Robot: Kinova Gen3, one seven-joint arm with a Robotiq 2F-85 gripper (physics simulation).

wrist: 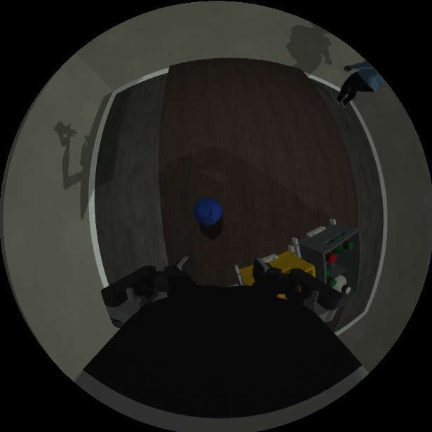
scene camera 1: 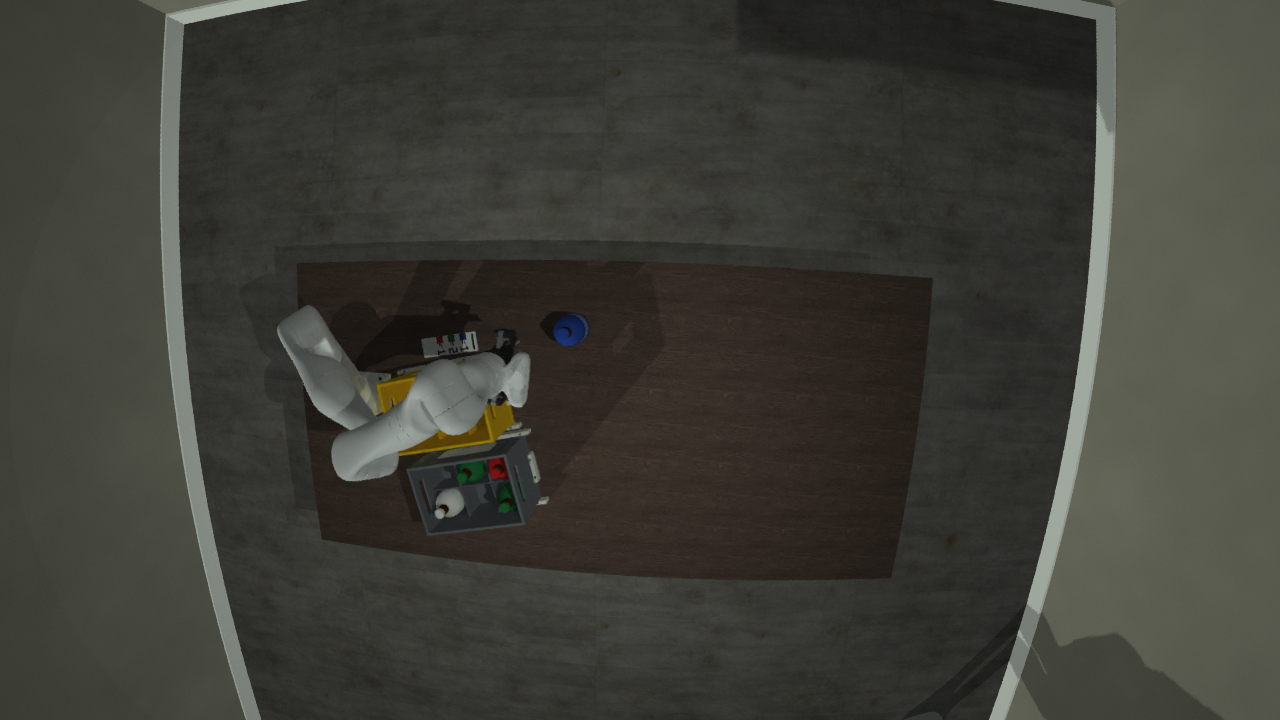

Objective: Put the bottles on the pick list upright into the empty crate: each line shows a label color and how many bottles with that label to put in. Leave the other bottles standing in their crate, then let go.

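Observation:
A blue bottle (scene camera 1: 570,330) (wrist: 207,211) stands upright on the table, apart from the crates. My gripper (scene camera 1: 505,342) (wrist: 222,266) is open and empty, to the left of the blue bottle in the scene view. The yellow crate (scene camera 1: 503,427) (wrist: 290,260) is partly hidden under my arm; no bottle shows in its visible part. The grey crate (scene camera 1: 521,456) (wrist: 315,250) beside it holds a red bottle (scene camera 1: 496,468) (wrist: 331,258), a white bottle (scene camera 1: 448,503) (wrist: 341,283) and two green bottles (scene camera 1: 469,472) (scene camera 1: 505,497). The pick list (scene camera 1: 450,343) shows red, green and blue marks; its numbers are too small to read.
My white arm (scene camera 1: 452,398) reaches over the yellow crate. The two crates stand close side by side on the dark wooden table (scene camera 1: 733,420). A person in a blue top (wrist: 370,77) stands beyond the table in the wrist view.

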